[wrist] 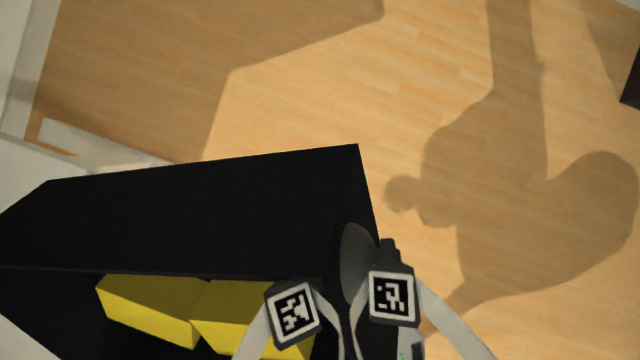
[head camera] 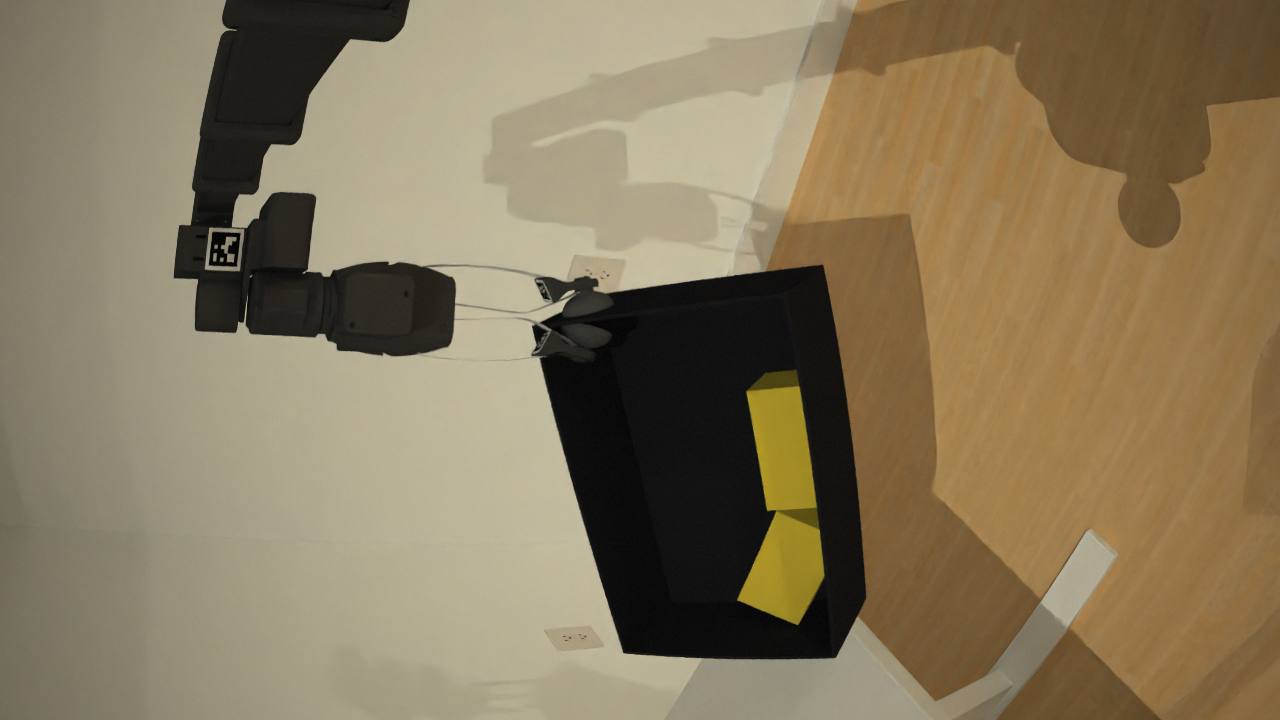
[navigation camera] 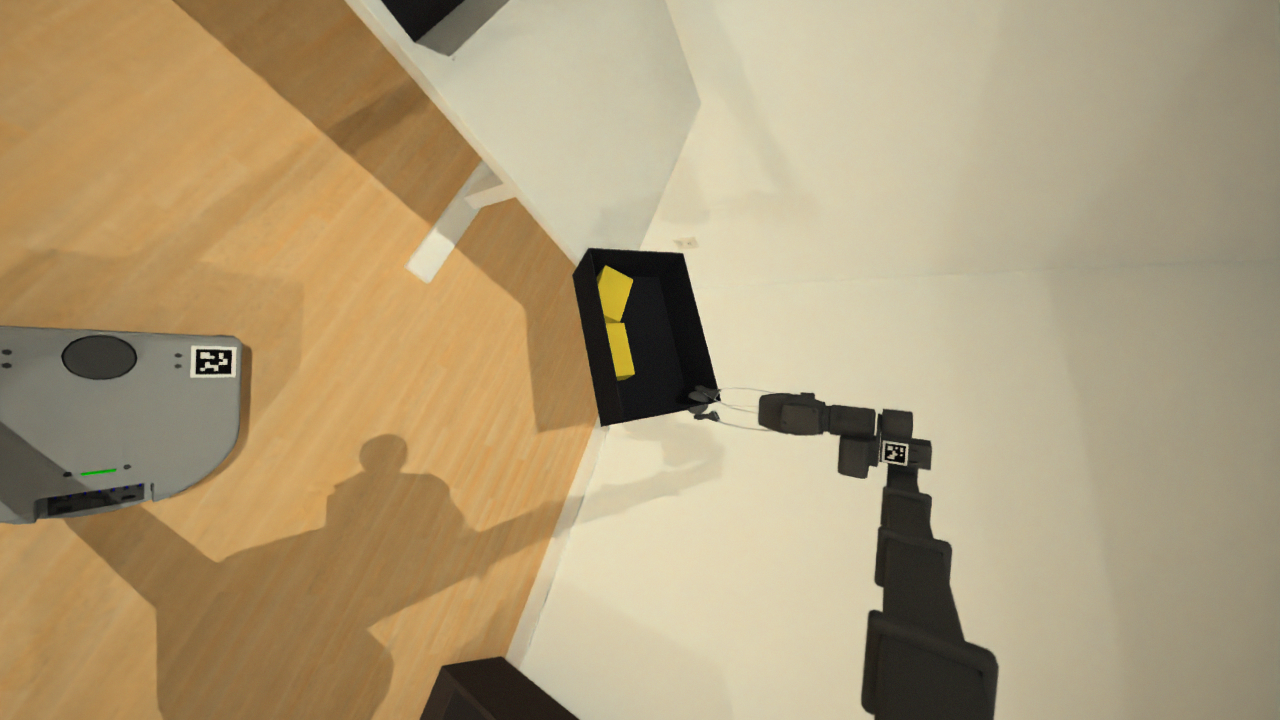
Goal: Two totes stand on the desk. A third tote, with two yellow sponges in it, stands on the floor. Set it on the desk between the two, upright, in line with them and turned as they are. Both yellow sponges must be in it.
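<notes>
The third tote (head camera: 689, 447) (navigation camera: 655, 340) (wrist: 200, 220), black, hangs in the air with its open side towards the head camera. Two yellow sponges lie in it along one long wall: one sponge (head camera: 783, 443) (navigation camera: 620, 351) nearer the gripper and one sponge (head camera: 781, 573) (navigation camera: 614, 293) turned askew. Both sponges also show partly in the wrist view. My gripper (head camera: 588, 320) (navigation camera: 701, 403) is shut on this tote's wall at one corner. The desk (navigation camera: 572, 116) (head camera: 760, 689) lies beyond the tote's far end. One standing tote (navigation camera: 460, 28) shows partly on it; the other does not show.
A white desk leg (head camera: 1065, 586) (navigation camera: 443, 237) reaches over the wooden floor. A dark brown piece of furniture (navigation camera: 496, 694) (wrist: 634, 85) stands by the wall. My base (navigation camera: 134, 420) is at the left of the navigation view. The wall stands close behind the arm and tote.
</notes>
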